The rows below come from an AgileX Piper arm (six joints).
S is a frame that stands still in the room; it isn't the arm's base.
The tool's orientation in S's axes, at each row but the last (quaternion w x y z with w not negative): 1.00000 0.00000 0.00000 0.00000; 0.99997 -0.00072 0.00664 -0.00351; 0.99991 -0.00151 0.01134 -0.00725; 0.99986 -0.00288 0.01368 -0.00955; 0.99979 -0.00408 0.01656 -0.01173; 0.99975 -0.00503 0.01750 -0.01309; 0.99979 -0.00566 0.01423 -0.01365; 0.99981 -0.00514 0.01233 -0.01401; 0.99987 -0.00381 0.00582 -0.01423; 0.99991 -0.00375 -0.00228 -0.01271; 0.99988 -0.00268 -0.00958 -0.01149
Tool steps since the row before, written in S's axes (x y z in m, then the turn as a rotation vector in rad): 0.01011 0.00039 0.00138 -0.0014 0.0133 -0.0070; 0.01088 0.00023 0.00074 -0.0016 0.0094 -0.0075; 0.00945 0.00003 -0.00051 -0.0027 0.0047 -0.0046; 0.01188 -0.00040 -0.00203 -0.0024 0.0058 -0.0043; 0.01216 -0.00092 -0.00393 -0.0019 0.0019 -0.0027; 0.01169 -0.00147 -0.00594 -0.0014 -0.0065 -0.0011; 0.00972 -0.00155 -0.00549 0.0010 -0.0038 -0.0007; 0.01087 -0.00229 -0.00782 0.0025 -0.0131 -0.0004; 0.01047 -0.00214 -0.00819 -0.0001 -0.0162 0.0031; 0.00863 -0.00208 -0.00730 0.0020 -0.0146 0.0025; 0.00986 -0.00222 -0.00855 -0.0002 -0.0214 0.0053
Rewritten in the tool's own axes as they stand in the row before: 0.01011 0.00039 0.00138 -0.0014 0.0133 -0.0070; 0.01087 0.00031 0.00088 -0.0016 0.0094 -0.0075; 0.00946 0.00017 -0.00030 -0.0027 0.0047 -0.0046; 0.01194 -0.00016 -0.00171 -0.0024 0.0058 -0.0043; 0.01230 -0.00060 -0.00353 -0.0019 0.0019 -0.0027; 0.01192 -0.00110 -0.00554 -0.0012 -0.0065 -0.0012; 0.00991 -0.00122 -0.00523 0.0011 -0.0038 -0.0007; 0.01112 -0.00190 -0.00757 0.0029 -0.0130 -0.0005; 0.01062 -0.00178 -0.00808 0.0003 -0.0162 0.0030; 0.00865 -0.00181 -0.00735 0.0024 -0.0146 0.0024; 0.00974 -0.00195 -0.00875 0.0004 -0.0214 0.0052
